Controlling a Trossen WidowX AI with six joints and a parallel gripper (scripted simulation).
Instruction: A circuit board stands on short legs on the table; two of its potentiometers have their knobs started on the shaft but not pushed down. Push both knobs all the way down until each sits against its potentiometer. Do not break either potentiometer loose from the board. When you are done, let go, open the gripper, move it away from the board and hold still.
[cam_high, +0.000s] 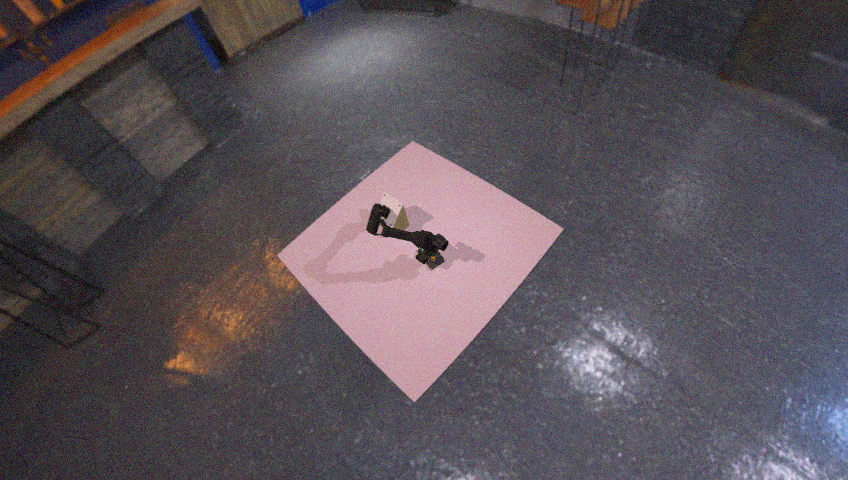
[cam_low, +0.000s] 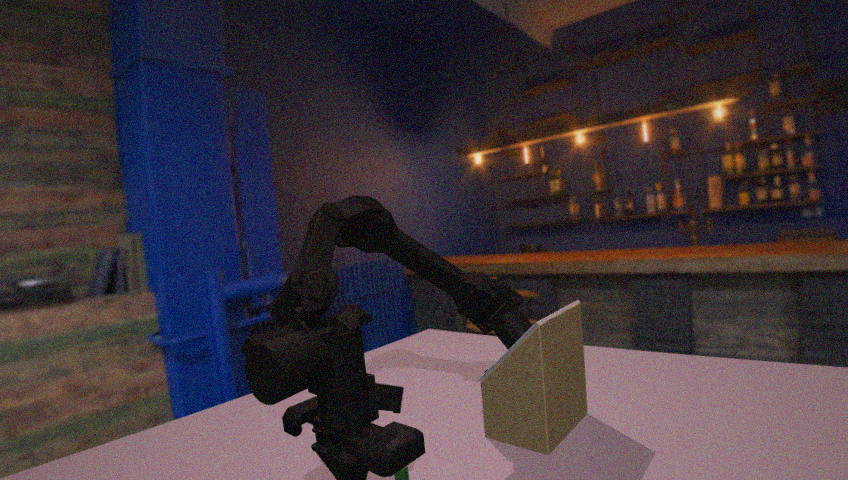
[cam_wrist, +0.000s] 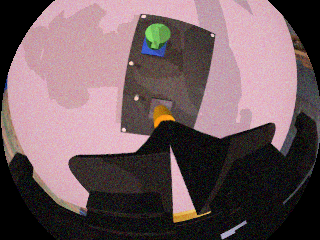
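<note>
The orange knob lies 10 mm below my gripper tip.
</note>
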